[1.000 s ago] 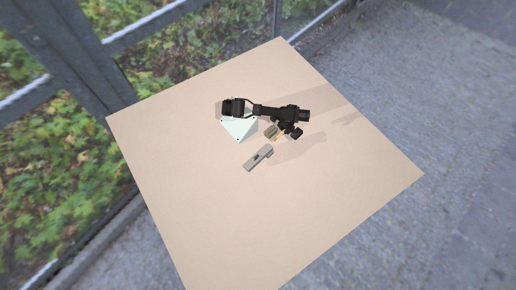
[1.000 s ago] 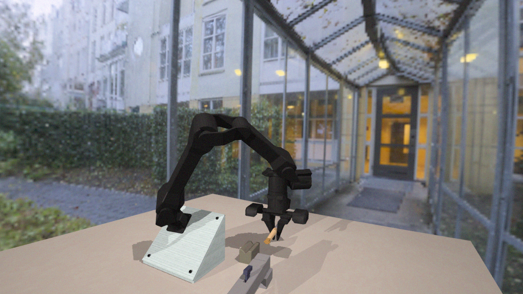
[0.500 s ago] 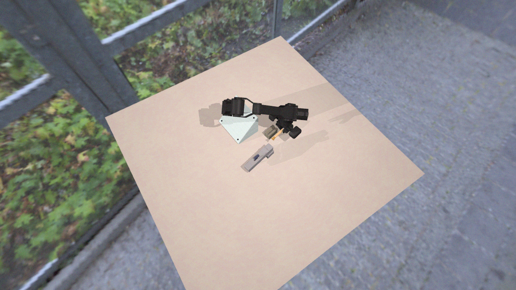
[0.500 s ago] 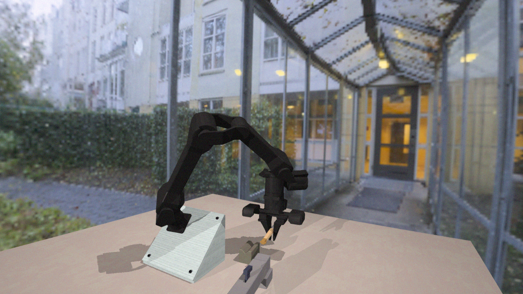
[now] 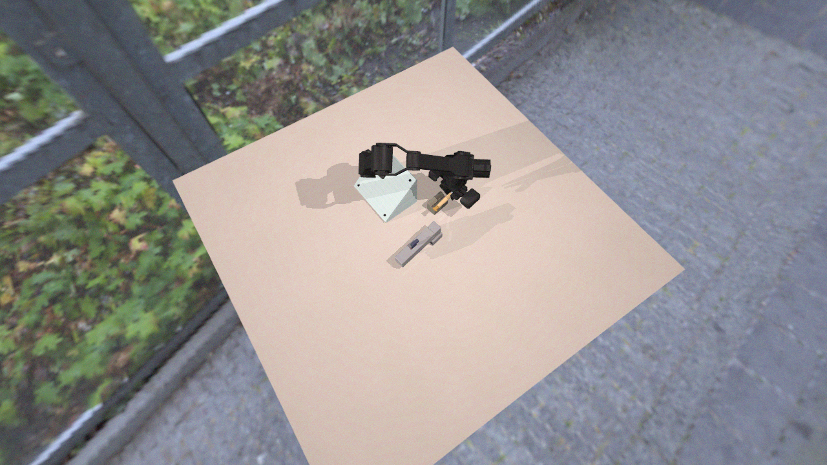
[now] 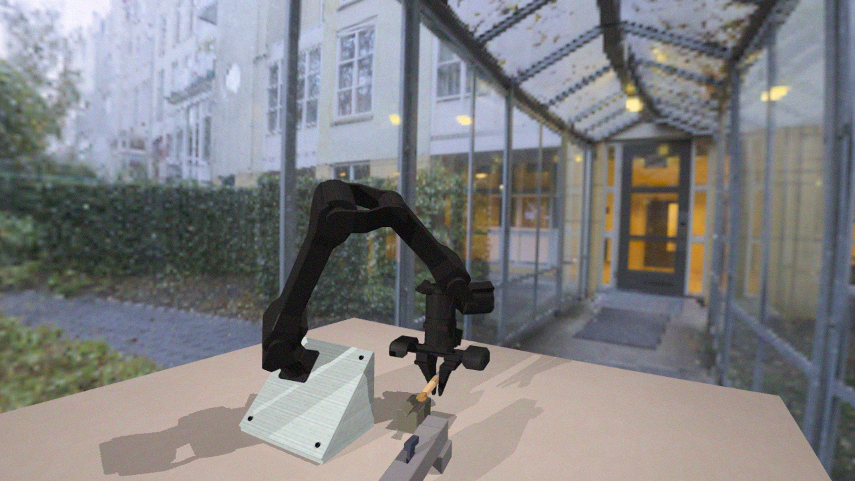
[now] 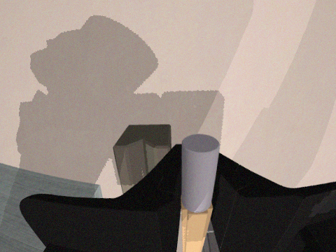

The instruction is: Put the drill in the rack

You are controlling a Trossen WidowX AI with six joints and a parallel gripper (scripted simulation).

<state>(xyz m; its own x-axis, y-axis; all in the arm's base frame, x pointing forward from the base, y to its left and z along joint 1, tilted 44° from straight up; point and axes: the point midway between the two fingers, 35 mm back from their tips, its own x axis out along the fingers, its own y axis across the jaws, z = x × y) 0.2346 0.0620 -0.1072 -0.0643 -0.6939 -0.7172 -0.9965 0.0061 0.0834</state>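
Right now my gripper tip is 40 mm to the left of the drill and 30 mm below it. The rest, counted from my gripper tip: dark blue key: 230 mm to the right, 50 mm ahead; then rack: 40 mm to the right, 30 mm below, 30 mm behind.
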